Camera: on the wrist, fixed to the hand. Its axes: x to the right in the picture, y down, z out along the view.
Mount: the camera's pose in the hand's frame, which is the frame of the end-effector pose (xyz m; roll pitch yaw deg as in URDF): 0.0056 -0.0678 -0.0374 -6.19 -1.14 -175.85
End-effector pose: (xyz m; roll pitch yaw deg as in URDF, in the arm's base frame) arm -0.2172 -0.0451 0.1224 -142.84 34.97 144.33
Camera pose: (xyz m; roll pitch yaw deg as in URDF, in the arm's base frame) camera -0.2722 -0.0443 0.1772 139.59 -36.47 -40.64
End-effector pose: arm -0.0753 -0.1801 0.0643 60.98 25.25 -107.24
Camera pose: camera -0.0672 -0.1533 -0.0081 -68.44 -22.14 76.01
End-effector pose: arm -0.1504 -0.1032 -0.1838 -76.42 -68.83 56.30
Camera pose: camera -0.1353 -0.1748 -0.1579 69.98 64.53 -124.01
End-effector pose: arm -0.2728 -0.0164 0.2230 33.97 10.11 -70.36
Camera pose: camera -0.3083 -0.0221 0.1542 -40.79 -8.71 113.77
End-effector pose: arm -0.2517 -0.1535 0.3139 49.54 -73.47 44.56
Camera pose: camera -0.1878 -0.1124 0.2977 -41.89 75.46 -121.12
